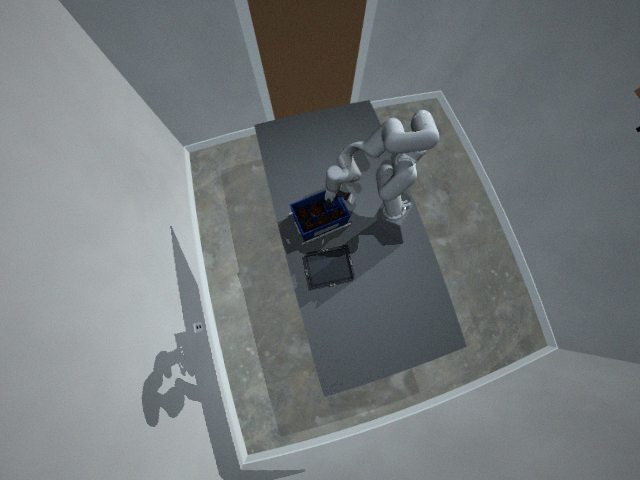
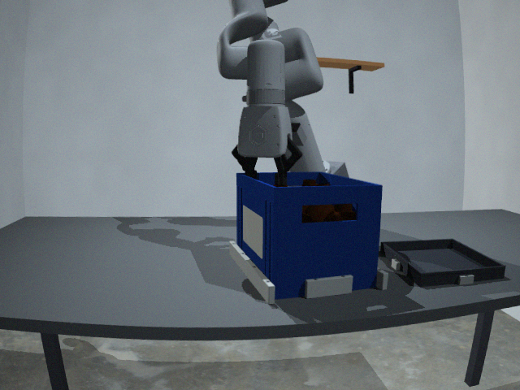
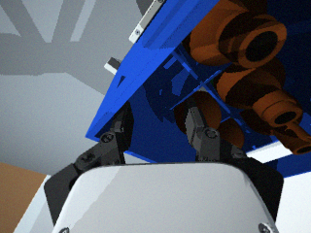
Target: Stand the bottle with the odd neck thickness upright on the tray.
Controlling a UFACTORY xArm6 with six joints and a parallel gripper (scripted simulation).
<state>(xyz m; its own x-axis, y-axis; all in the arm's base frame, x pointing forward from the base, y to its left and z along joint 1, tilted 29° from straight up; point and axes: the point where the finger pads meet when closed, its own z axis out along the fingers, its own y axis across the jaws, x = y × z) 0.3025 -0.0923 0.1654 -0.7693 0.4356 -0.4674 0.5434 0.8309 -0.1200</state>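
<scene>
Right now the bottle is 9 cm ahead of my hand, 2 cm to the left of it and 7 cm below it. Round my hand: blue crate (8 cm ahead, 6 cm to the left, 7 cm below); dark tray (10 cm ahead, 35 cm to the left, 15 cm below).
</scene>
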